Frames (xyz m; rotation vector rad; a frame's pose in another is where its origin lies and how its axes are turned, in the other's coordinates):
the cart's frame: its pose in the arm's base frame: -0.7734 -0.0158 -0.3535 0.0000 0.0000 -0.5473
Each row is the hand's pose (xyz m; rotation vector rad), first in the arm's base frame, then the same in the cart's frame.
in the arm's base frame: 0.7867 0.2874 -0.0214 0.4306 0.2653 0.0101
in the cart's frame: 1.1744 1.0708 0.3321 0.3473 0.3766 0.5456
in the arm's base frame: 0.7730 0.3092 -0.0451 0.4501 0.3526 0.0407
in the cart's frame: 1.1514 1.0822 0.3084 0.3429 0.4677 0.5728
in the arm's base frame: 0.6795 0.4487 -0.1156 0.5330 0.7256 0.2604
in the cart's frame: 0.9990 1.1527 0.2379 0.3248 0.8631 0.7693
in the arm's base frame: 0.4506 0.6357 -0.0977 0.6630 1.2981 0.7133
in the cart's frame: 0.7062 1.1933 0.2558 0.3008 1.4948 1.1539
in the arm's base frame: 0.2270 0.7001 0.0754 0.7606 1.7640 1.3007
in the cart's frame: 0.4817 1.1319 0.4289 0.2756 2.0532 1.6450
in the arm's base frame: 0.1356 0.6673 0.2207 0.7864 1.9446 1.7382
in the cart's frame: 0.4208 1.0564 0.5742 0.2563 2.3070 2.0245
